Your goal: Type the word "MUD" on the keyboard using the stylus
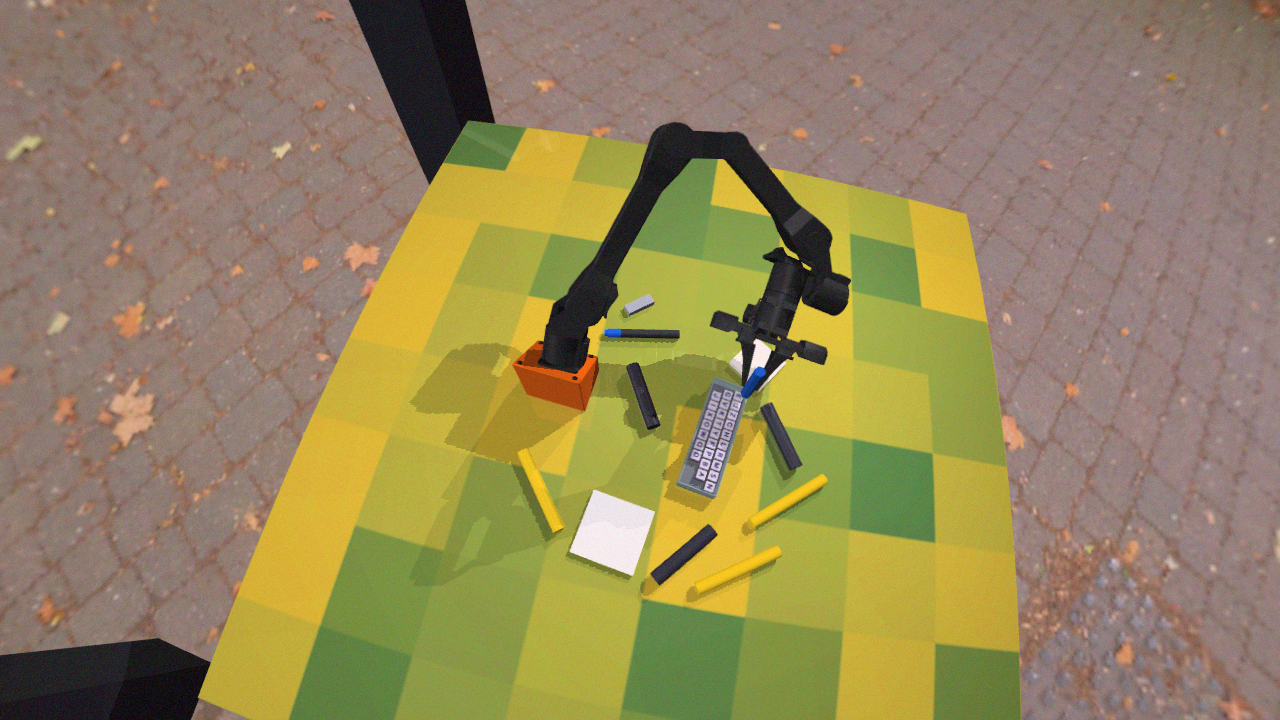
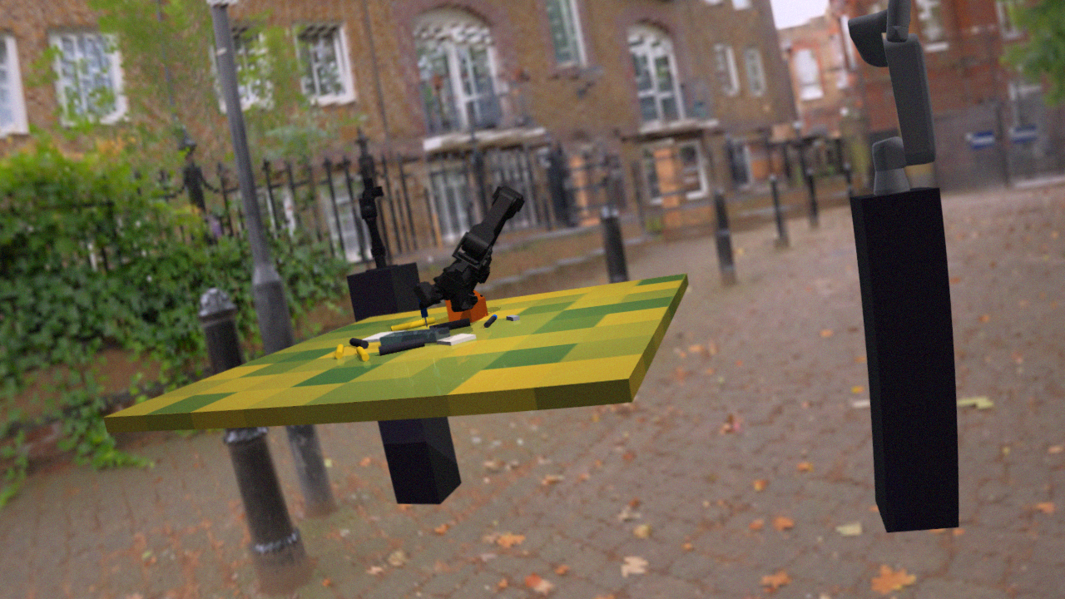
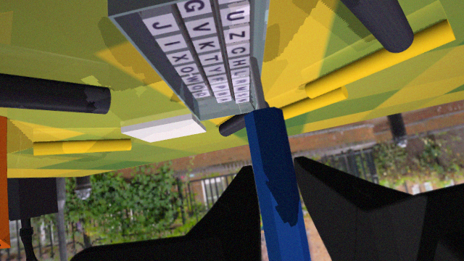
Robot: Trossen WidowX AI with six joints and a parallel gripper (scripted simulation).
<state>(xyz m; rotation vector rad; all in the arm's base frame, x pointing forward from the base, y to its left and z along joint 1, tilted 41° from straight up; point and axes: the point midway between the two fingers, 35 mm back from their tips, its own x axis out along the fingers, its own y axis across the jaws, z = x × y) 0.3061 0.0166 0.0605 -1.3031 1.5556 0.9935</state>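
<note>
Now: gripper tip 100 mm to the left of the D key, 80 mm above it and 60 mm past it. Round my gripper tip: m key 110 mm to the right, 80 mm below, 20 mm behind; blue-tipped pen 220 mm behind, 100 mm to the left, 90 mm below; blue stylus 10 mm below.
</note>
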